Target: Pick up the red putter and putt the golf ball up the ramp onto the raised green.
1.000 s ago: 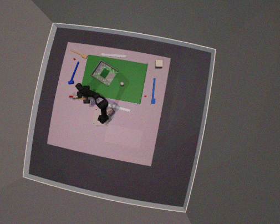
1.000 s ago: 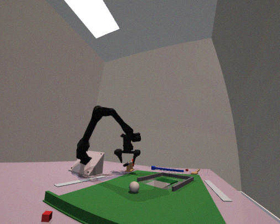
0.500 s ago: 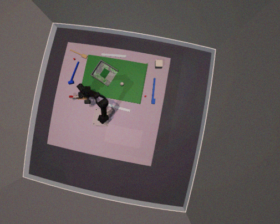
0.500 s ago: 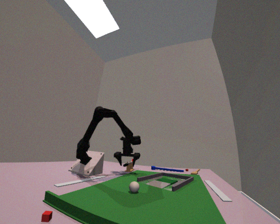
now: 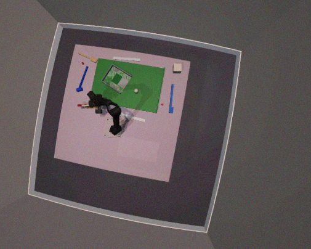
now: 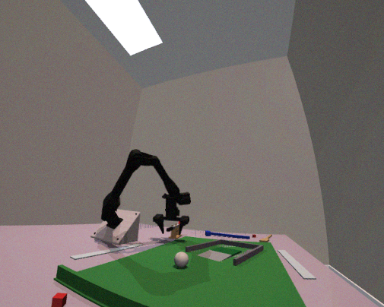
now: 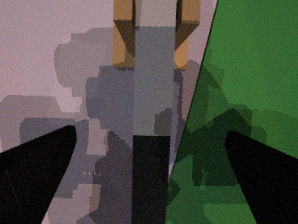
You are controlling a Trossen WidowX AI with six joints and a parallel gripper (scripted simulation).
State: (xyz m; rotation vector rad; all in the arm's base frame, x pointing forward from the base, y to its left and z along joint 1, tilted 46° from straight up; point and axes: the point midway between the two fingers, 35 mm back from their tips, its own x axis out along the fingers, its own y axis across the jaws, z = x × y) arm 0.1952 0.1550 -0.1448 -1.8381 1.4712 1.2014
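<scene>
Now: gripper tip 80 mm to the right of the red putter, 30 mm below it and 30 mm past it. The rest, counted from my gripper tip: beige cube 650 mm to the right, 600 mm ahead, 10 mm below; then white golf ball 320 mm to the right, 250 mm ahead; then green mat 290 mm ahead, 190 mm to the right, 30 mm below.
</scene>
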